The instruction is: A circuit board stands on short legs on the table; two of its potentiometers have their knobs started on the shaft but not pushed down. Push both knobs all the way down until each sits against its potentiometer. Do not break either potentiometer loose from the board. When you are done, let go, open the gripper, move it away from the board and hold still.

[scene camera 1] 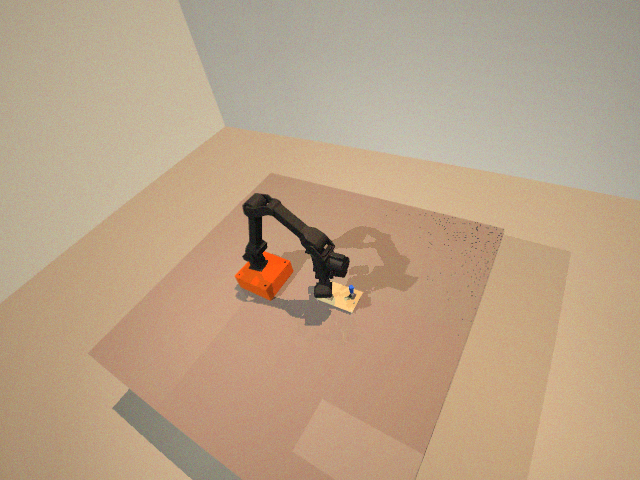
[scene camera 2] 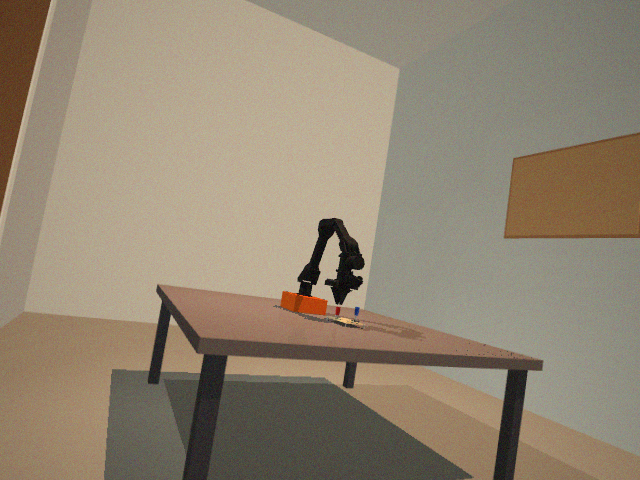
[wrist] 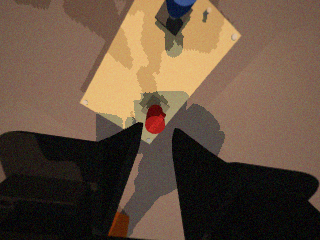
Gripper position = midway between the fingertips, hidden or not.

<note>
In view: my gripper (scene camera 2: 338, 304).
My gripper also shows in the wrist view (wrist: 158, 130).
</note>
